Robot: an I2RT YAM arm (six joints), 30 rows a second.
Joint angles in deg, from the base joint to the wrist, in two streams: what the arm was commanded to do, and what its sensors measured. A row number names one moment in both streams.
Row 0, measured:
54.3 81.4 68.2 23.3 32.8 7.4
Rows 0 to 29, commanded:
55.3 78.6 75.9 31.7 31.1 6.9
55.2 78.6 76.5 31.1 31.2 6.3
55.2 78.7 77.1 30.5 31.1 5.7
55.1 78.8 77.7 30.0 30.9 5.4
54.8 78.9 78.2 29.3 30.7 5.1
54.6 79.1 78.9 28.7 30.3 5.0
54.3 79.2 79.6 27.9 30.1 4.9
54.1 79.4 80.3 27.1 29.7 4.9
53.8 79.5 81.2 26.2 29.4 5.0
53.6 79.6 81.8 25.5 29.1 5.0
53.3 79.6 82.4 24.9 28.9 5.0
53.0 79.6 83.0 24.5 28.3 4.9
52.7 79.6 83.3 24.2 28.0 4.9
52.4 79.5 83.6 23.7 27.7 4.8
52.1 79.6 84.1 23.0 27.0 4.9
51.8 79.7 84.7 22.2 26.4 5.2
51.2 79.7 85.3 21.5 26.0 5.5
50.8 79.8 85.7 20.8 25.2 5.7
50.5 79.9 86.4 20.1 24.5 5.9
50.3 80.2 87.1 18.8 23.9 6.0
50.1 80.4 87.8 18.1 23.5 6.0
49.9 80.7 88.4 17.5 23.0 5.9
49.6 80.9 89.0 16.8 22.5 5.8
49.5 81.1 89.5 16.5 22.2 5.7
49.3 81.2 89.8 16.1 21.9 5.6
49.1 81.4 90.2 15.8 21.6 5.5
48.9 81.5 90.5 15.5 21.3 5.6
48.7 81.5 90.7 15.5 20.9 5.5
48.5 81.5 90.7 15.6 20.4 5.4
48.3 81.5 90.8 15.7 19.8 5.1
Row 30, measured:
49.6 85.8 82.4 3.5 22.3 8.4
